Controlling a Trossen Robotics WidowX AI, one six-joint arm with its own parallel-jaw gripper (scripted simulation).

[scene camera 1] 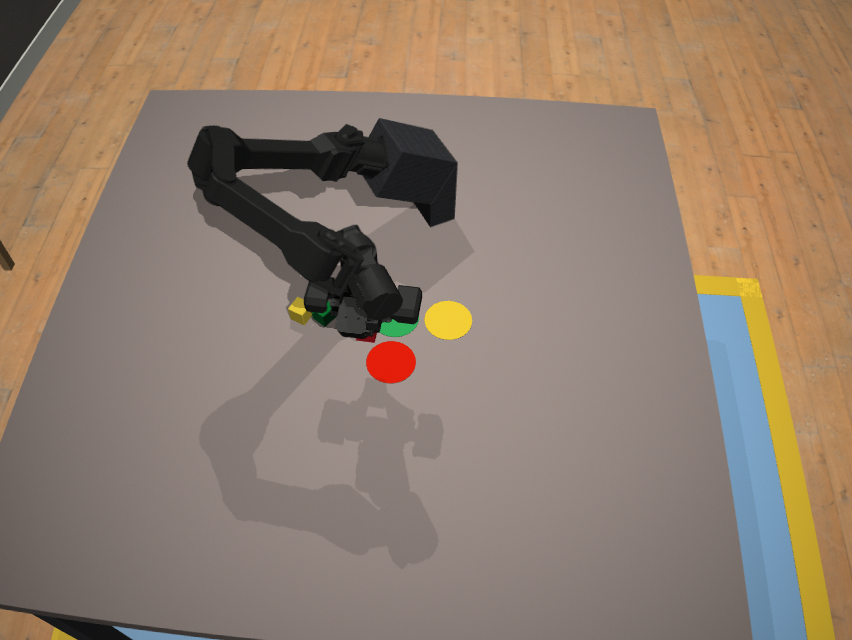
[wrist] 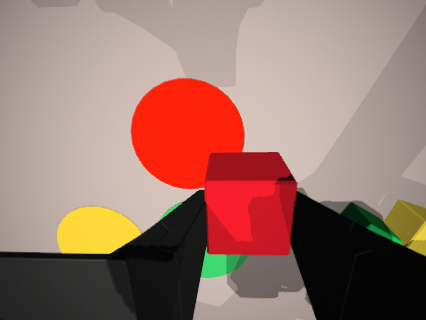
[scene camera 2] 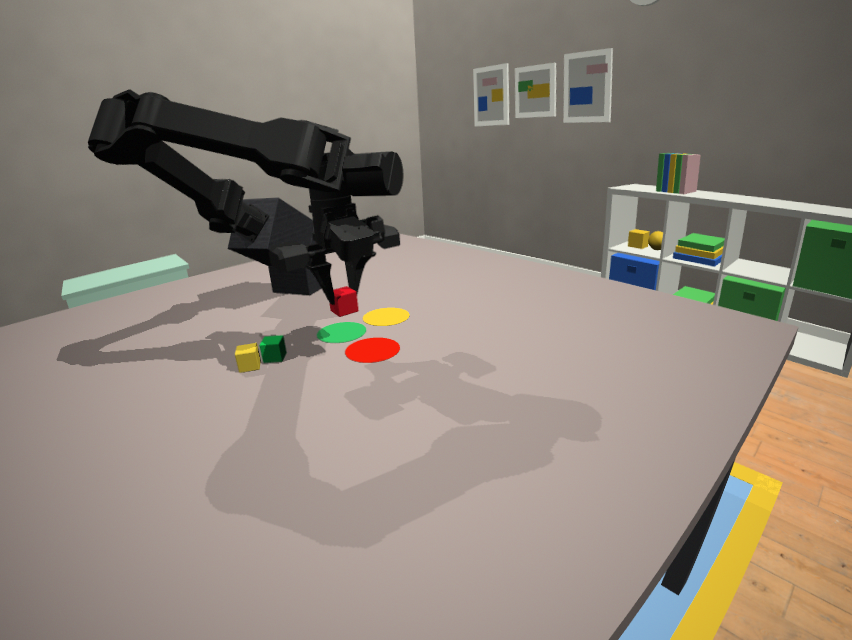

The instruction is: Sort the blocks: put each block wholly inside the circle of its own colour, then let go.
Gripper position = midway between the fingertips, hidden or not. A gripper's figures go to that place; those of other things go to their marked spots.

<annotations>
My gripper (wrist: pixel 246 199): 11 cm from the lens. A green block (wrist: pixel 354 212) is 23 cm from the lens. A red block (wrist: pixel 250 196) is 9 cm from the lens. The marked spots on the red block and the green block are 15 cm apart.
</annotations>
